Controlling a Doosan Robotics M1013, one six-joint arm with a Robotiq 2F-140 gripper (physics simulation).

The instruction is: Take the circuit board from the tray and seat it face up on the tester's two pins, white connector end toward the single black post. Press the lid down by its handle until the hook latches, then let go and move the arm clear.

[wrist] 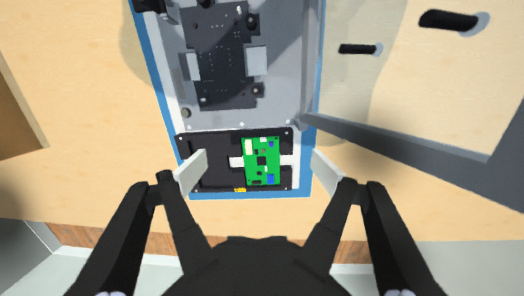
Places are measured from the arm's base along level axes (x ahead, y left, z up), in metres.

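Pixels of known places: gripper, fingertip midpoint: (259, 158).
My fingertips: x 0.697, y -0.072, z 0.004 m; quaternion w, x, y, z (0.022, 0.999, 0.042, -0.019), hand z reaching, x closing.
Note:
For each thing: its top centre in the pictures, then the offset to it from my fingertips. "spot": a spot on its surface instead. Level surfaces: height alone.
- green circuit board, top centre: (261, 164) 0.050 m right, 0.005 m ahead, 0.074 m down
- black tray, surface spot: (215, 145) spot: 0.024 m right, 0.088 m back, 0.084 m down
- tester's dark plate, top centre: (221, 54) 0.119 m left, 0.055 m back, 0.020 m down
- lid's grey frame, surface spot: (400, 140) spot: 0.068 m left, 0.072 m ahead, 0.100 m up
- tester's grey base, surface spot: (285, 80) spot: 0.100 m left, 0.025 m ahead, 0.042 m down
- wooden table, surface height: 0.102 m down
The green circuit board (261, 172) lies face up in the right part of the black tray (215, 145), its long white connector at its upper left. My gripper (259, 158) is wide open and empty, with its light pads left and right of the board in this view, apart from it. The tester's dark plate (220, 70) lies beyond the tray, with two black posts (251, 21) (256, 90) on its right and small light pins near opposite corners. The lid's grey frame (400, 140) stands open at the right. The lid's handle and hook cannot be told clearly.
The tester's grey base (285, 80) and the tray sit on a blue-edged board (250, 195) on the wooden table (85, 100). Two short black bars (357, 49) (447, 20) show at the upper right. A brown box-like object (15, 120) is at the left edge.

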